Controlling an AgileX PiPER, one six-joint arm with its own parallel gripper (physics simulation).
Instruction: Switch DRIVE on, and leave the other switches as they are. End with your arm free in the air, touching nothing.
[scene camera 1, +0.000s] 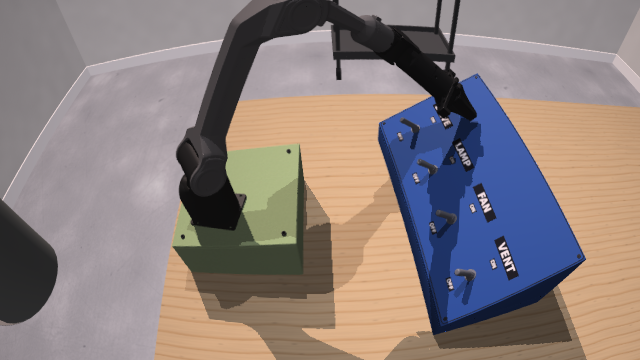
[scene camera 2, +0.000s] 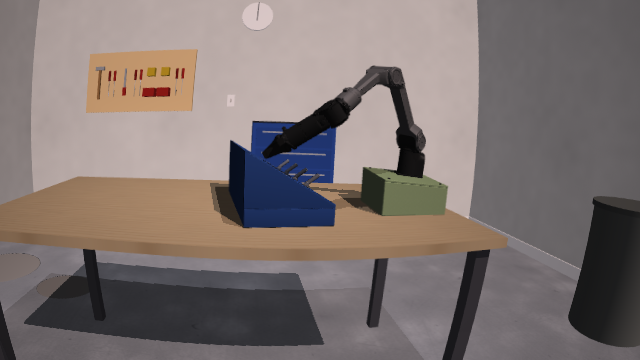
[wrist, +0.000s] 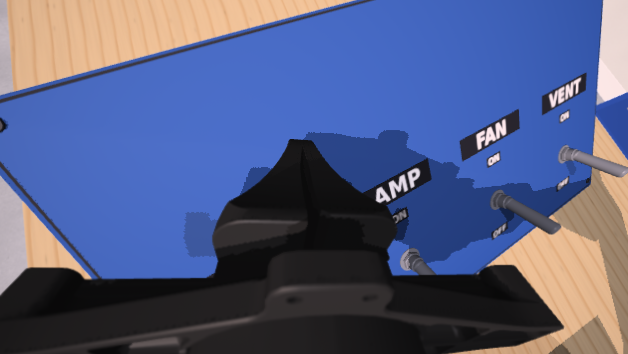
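Note:
The blue sloped switch box (scene camera 1: 530, 200) (scene camera 2: 280, 200) (wrist: 200, 125) carries a row of grey toggle levers. The DRIVE lever (scene camera 1: 410, 124) tilts to its OFF side, at the box's far end in scene camera 1; my gripper hides it in the wrist view. The LAMP lever (scene camera 1: 427, 166) (wrist: 419, 262), FAN lever (scene camera 1: 446, 217) (wrist: 525, 212) and VENT lever (scene camera 1: 465, 274) (wrist: 592, 161) also lean to OFF. My gripper (scene camera 1: 474, 118) (scene camera 2: 265, 155) (wrist: 299, 154) is shut and empty, its tips low over the panel past the DRIVE label (scene camera 1: 445, 120), partly covering that label. Whether the tips touch the panel I cannot tell.
The arm's base stands on a green block (scene camera 1: 265, 170) (scene camera 2: 414, 199) on the wooden table (scene camera 1: 350, 310) (scene camera 2: 150, 205). A dark cart (scene camera 1: 395, 56) stands behind the table. A blue drawer cabinet (scene camera 2: 320, 145) and a black bin (scene camera 2: 607, 270) stand beyond the table.

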